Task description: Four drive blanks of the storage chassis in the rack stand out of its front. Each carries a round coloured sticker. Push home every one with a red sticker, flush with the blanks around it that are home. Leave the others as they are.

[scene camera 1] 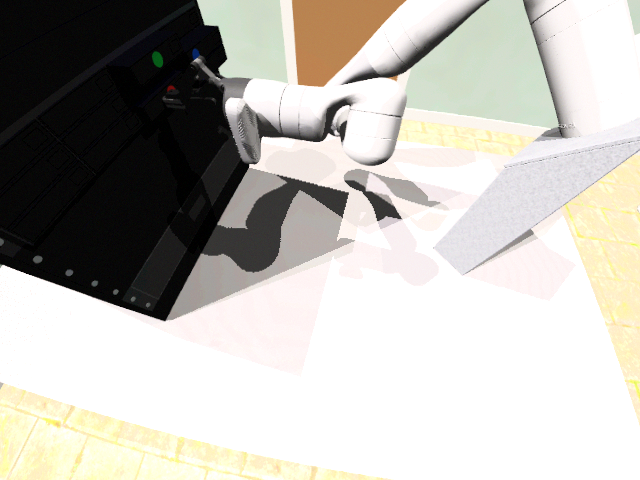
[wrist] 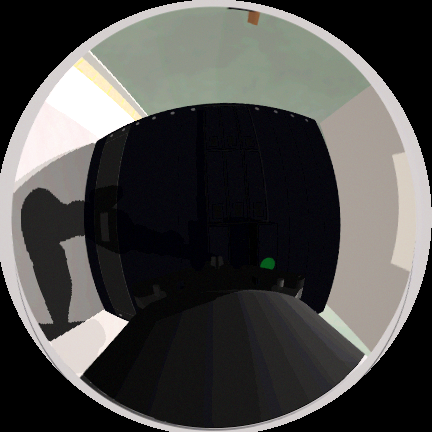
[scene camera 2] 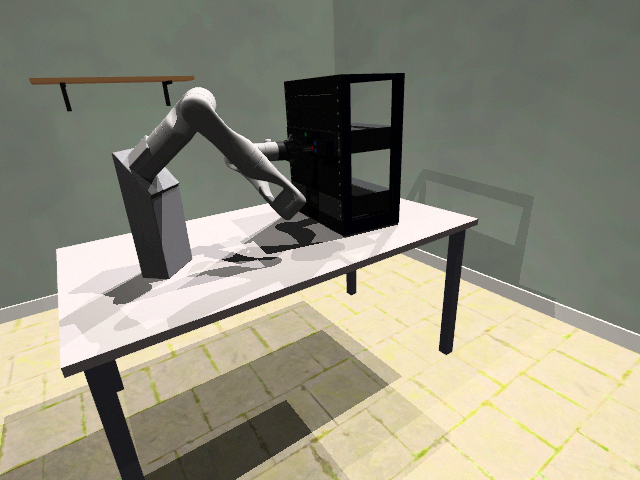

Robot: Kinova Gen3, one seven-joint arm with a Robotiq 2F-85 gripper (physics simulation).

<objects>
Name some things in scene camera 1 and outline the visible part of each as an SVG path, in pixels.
My gripper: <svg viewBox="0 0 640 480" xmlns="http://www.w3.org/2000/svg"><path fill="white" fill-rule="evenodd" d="M199 56L187 67L177 85L178 90L169 90L162 99L167 107L192 114L196 124L221 141L227 142L233 133L226 115L226 102L230 98L243 99L245 89L252 79L226 78L218 73L213 74L205 66L207 63L206 59L203 56ZM207 80L200 88L192 87L196 80Z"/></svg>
A black rack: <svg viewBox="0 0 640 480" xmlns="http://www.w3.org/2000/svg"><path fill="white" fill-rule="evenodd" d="M207 80L196 80L192 87L200 88ZM0 0L0 264L165 322L217 223L250 167L249 164L243 162L233 134L227 142L223 142L196 124L192 114L186 111L173 110L167 107L162 99L169 90L178 90L177 85L187 67L199 56L203 56L206 59L207 63L205 66L213 74L220 74L218 68L227 60L227 55L222 44L223 41L219 27L204 24L197 0Z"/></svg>
</objects>
